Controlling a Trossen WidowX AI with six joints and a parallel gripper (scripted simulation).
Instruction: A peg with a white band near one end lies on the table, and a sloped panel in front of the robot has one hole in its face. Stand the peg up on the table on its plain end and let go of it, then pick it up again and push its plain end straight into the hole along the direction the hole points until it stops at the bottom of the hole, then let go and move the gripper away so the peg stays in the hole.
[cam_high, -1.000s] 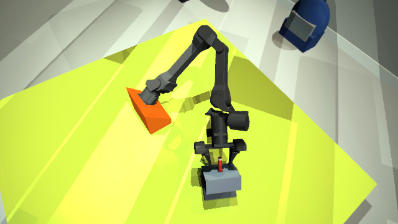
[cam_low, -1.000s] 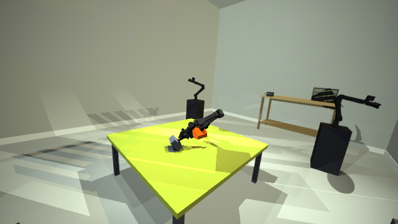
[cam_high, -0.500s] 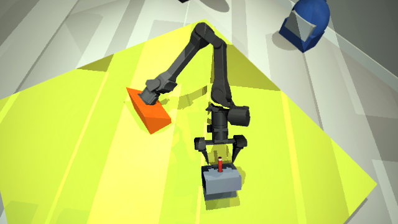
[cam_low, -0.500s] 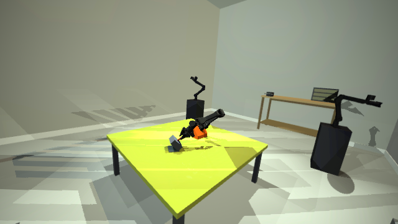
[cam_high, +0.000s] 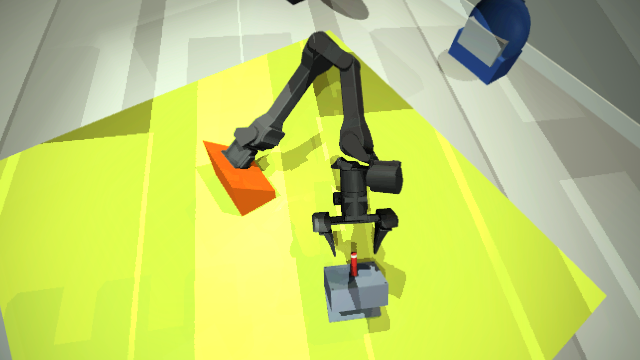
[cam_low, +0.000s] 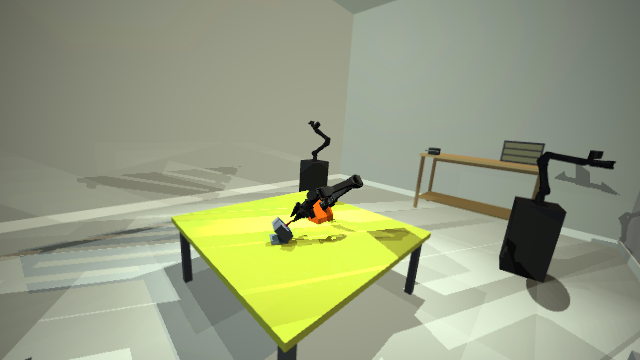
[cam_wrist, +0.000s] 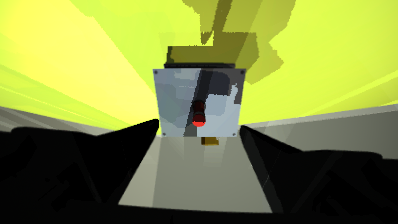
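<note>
My gripper tip is now 10 mm short of the red peg, 10 mm to the left of it and 20 mm above it. Round my gripper tip: grey sloped panel (40 mm ahead, 30 mm to the right, 60 mm below).
</note>
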